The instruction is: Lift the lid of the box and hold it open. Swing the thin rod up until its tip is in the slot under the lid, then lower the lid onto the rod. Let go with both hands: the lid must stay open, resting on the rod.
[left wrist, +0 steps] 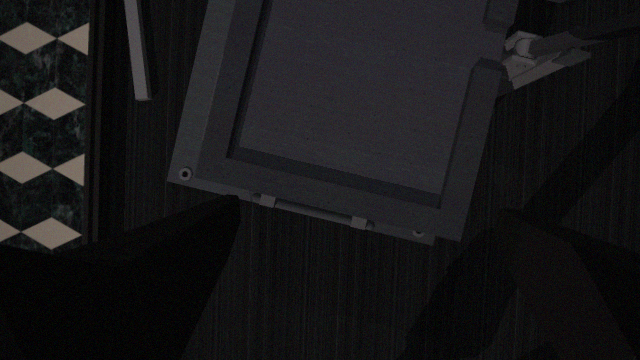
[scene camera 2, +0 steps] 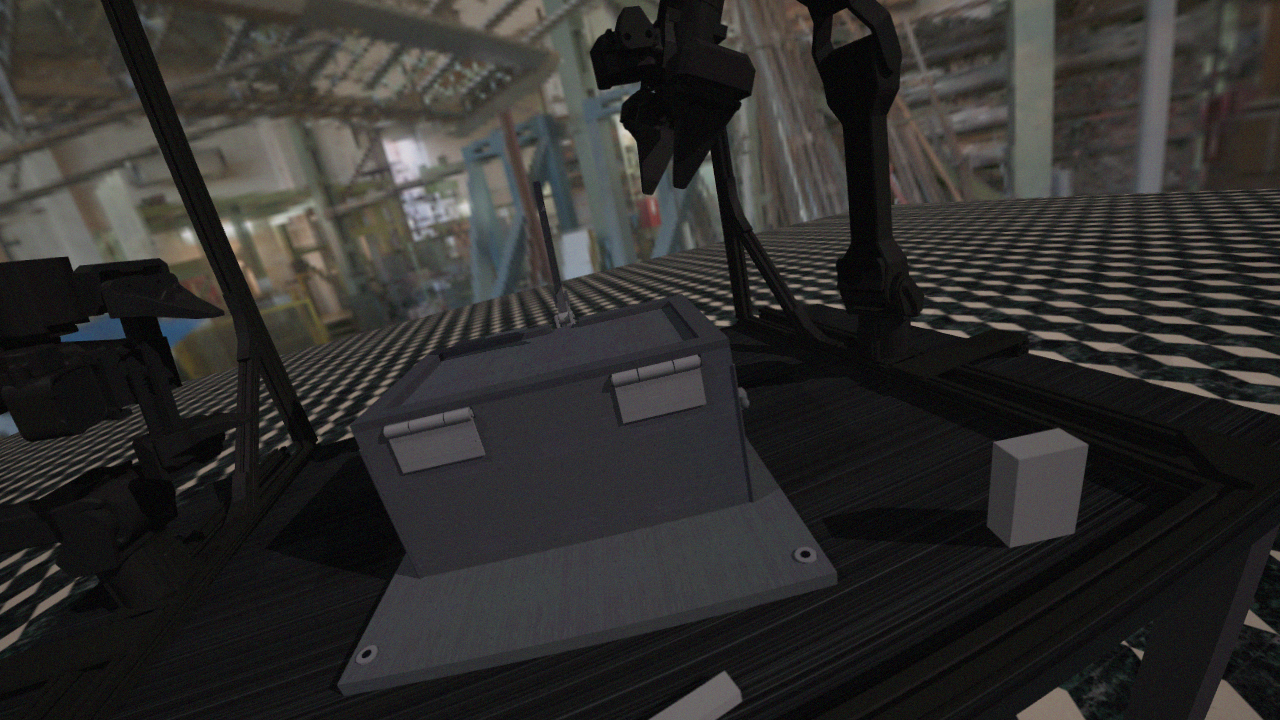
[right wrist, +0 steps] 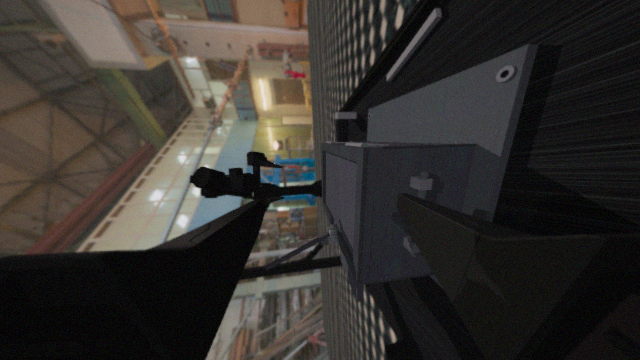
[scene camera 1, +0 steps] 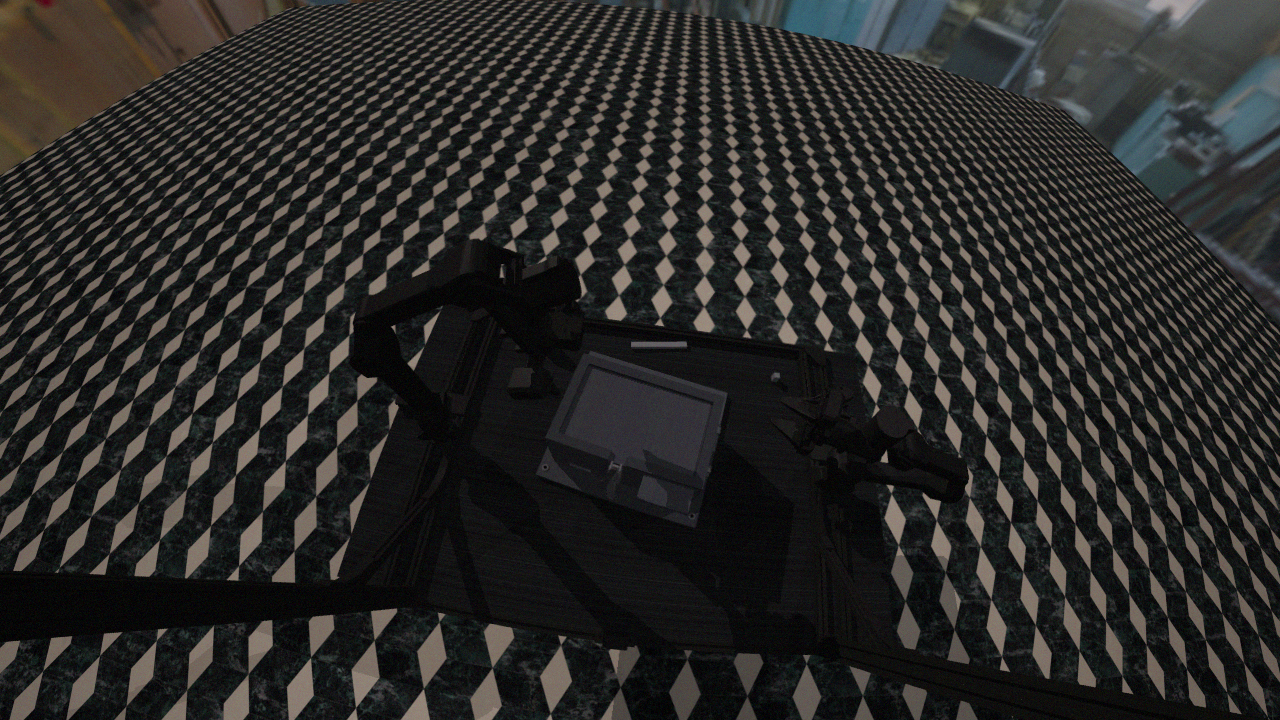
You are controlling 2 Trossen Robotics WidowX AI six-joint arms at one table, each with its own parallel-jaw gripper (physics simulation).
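Places are measured from the left arm's base along level axes (x ahead, y left, z up), in centimetres.
Pixels of known places: left gripper, fingertip midpoint: [left wrist: 366, 214] [scene camera 2: 661, 191] [right wrist: 283, 182] [scene camera 1: 564, 370]; right gripper, fingertip midpoint: [scene camera 2: 235, 368] [right wrist: 330, 202] [scene camera 1: 775, 409]; left arm's base, origin of the base link: [scene camera 2: 885, 353] [scene camera 1: 444, 431]; right arm's base, origin of the base link: [scene camera 2: 160, 590] [scene camera 1: 826, 479].
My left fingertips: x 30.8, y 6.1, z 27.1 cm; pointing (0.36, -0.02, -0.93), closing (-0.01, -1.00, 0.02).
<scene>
Ahead of a thing's pixels: the offset from my left fingertips to its middle. "spot": to the spot under its first point.
The grey box @(dz -19.0, dx +14.6, dy +1.1 cm) [scene camera 1: 617, 483] [scene camera 2: 572, 474] [right wrist: 415, 215] stands mid-table. Its lid @(dz -13.2, dx +13.9, dy -1.9 cm) [scene camera 1: 640, 416] [scene camera 2: 554, 353] [left wrist: 350, 100] [right wrist: 341, 185] lies shut, hinged on the side facing scene camera 2. The thin rod @(dz -3.6, dx +10.0, dy -16.4 cm) [scene camera 2: 547, 241] [left wrist: 595, 39] [right wrist: 295, 252] sticks out from a bracket @(spot: dz -11.4, dx +10.9, dy -12.0 cm) [scene camera 2: 563, 315] [left wrist: 522, 47] [right wrist: 332, 232] on the opposite side, not under the lid. The slot does not show. My left gripper [scene camera 2: 666, 183] [left wrist: 366, 214] is open and empty, above one end of the box. My right gripper [scene camera 1: 780, 411] [scene camera 2: 222, 376] is open and empty, beside the box's right end in scene camera 1.
A pale block [scene camera 1: 520, 382] [scene camera 2: 1038, 488] stands left of the box in scene camera 1. A pale bar @(dz -28.5, dx +17.5, dy +26.6 cm) [scene camera 1: 658, 344] [scene camera 2: 702, 698] [left wrist: 137, 50] [right wrist: 415, 45] lies near the table's far edge there. A small pale piece @(dz -27.8, dx +49.4, dy +20.8 cm) [scene camera 1: 776, 377] lies near my right gripper. Dark frame beams run along the table.
</scene>
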